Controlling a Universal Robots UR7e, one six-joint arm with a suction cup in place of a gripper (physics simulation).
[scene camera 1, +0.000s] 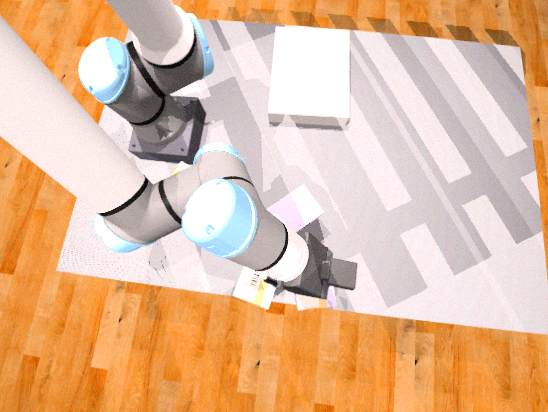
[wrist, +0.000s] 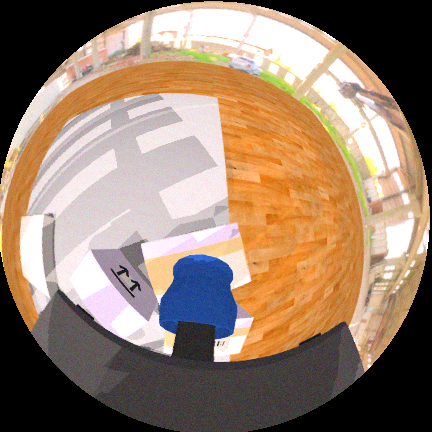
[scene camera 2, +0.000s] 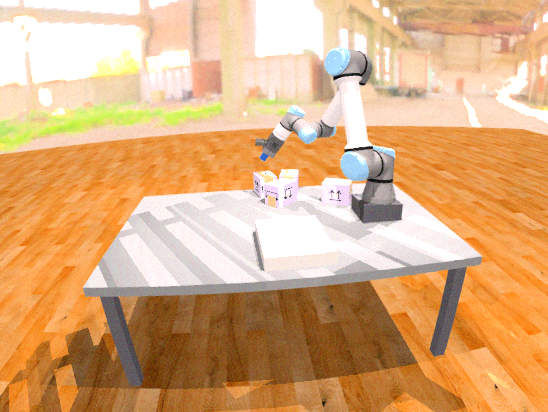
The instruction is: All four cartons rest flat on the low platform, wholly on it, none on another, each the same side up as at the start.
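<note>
Suction cup (wrist: pixel 200 291): carries nothing. Low white platform (scene camera 1: pixel 309 84) (wrist: pixel 36 230) (scene camera 2: pixel 286 243): on the table.
</note>
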